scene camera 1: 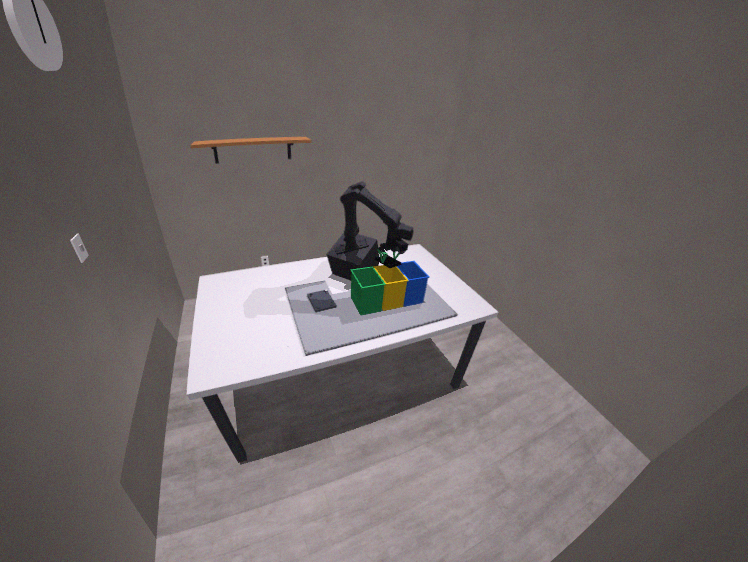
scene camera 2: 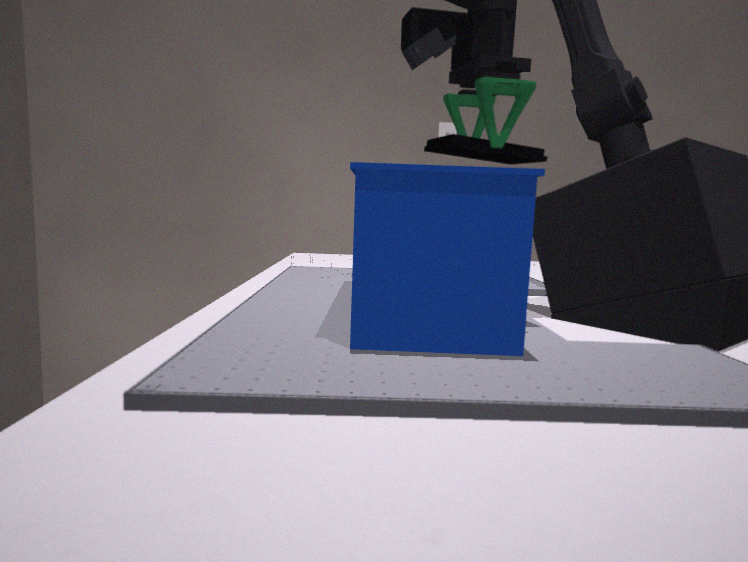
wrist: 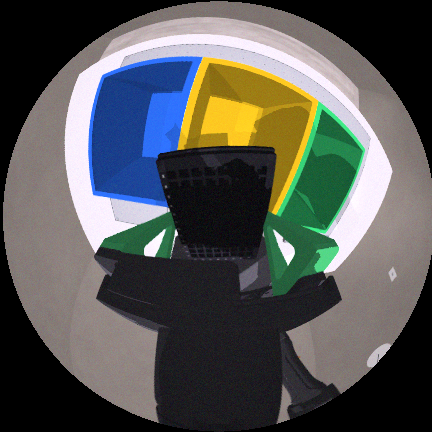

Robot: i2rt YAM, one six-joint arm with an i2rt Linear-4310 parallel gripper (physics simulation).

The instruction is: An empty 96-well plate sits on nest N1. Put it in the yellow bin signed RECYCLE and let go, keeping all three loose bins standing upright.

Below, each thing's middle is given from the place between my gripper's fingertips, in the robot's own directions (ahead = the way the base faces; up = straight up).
Scene:
I see my gripper 130 mm above the yellow bin [scene camera 1: 394, 291], 70 mm short of it and 10 mm to the left of it. The rest, counted from my hand: black 96-well plate [scene camera 2: 456, 145] right at my hand; green bin [scene camera 1: 367, 288] 140 mm to the right, 130 mm below, 80 mm ahead; blue bin [scene camera 2: 441, 254] 130 mm below, 120 mm to the left, 50 mm ahead.

